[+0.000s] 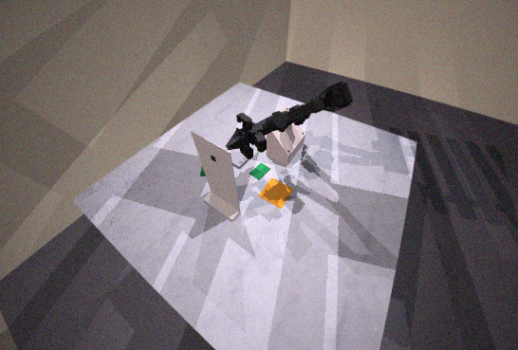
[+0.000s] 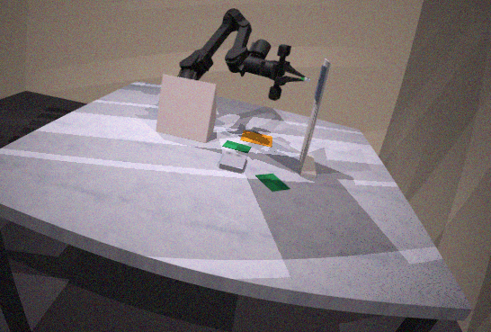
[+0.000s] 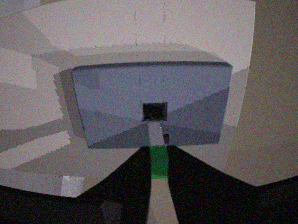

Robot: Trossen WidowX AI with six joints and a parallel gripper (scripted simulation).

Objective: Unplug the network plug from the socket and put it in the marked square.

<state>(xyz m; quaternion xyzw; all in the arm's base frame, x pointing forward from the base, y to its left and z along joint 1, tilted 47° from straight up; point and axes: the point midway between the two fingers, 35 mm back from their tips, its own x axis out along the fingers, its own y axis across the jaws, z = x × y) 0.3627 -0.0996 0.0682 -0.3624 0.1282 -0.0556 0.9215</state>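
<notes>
Right now my gripper tip is 29 cm above the orange marked square, 16 cm to the right of it and 11 cm past it. Round my gripper tip: upright panel 12 cm below, 7 cm ahead, 1 cm to the right.
</notes>
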